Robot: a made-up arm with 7 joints.
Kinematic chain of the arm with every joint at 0, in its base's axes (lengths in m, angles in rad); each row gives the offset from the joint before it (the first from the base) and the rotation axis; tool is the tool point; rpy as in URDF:
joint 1: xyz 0 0 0.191 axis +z
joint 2: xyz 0 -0.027 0.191 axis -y
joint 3: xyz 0 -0.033 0.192 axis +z
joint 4: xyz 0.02 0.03 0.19 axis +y
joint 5: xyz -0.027 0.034 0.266 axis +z
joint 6: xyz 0 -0.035 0.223 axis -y
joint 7: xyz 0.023 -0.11 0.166 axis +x
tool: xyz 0 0 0 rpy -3.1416 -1.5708 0
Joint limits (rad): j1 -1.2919..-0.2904 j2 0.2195..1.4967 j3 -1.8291..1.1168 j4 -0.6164..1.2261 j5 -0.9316..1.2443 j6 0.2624..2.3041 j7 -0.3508..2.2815
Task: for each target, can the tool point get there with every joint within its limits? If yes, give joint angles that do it. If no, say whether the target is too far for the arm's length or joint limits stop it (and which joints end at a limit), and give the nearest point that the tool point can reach.
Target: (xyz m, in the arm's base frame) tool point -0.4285 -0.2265 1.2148
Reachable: yes | joints -0.7002 0.4031 -0.9015 0.8909 0.3154 1.0975 1.1953
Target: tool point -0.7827 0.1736 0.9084
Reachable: yes | joints -0.7216 1.3982 -0.4750 0.9680 0.4288 0.7612 0.2087
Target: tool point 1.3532 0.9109 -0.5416
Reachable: no: too far | nearest point 0.1598 0.8083 0.1764 | short by 1.397 m
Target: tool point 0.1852 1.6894 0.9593
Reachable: no: too far | nearest point -0.0033 0.9548 0.7192 | short by 0.796 m
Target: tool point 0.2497 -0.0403 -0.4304
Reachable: no: joint limits stop it (at a limit: joint 1, joint 2, joint 4) | nearest point -0.0912 0.6003 0.0437 | short by 0.867 m
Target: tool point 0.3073 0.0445 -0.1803
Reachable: no: joint limits stop it (at a limit: joint 1, joint 2, joint 4, joint 6) | nearest point -0.0092 0.6178 0.0898 | short by 0.708 m
